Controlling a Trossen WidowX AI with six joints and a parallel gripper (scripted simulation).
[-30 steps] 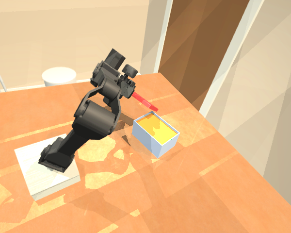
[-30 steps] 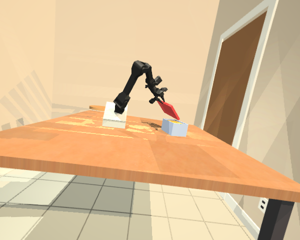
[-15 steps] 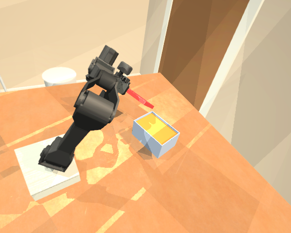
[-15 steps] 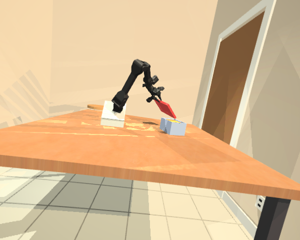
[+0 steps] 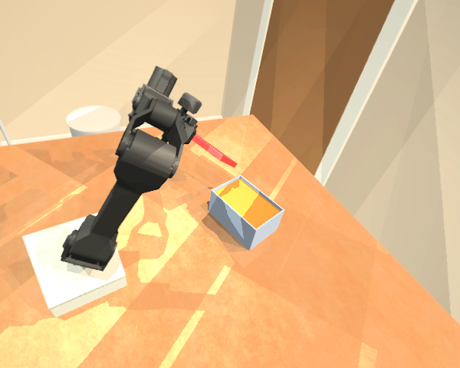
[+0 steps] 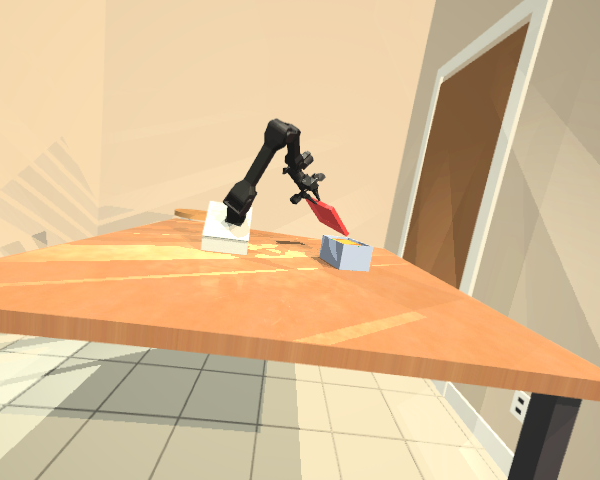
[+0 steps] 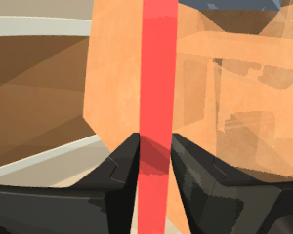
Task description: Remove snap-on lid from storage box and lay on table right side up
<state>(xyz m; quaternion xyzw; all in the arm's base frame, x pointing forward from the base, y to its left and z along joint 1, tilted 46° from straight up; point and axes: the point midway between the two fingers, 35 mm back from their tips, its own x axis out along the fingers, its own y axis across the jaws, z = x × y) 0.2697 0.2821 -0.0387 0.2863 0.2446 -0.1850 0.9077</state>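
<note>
The lid lies 50 mm below my gripper tip, 50 mm ahead of it and 40 mm to the left of it. Also, from my gripper tip: storage box (180 mm to the right, 180 mm below, 130 mm ahead).
</note>
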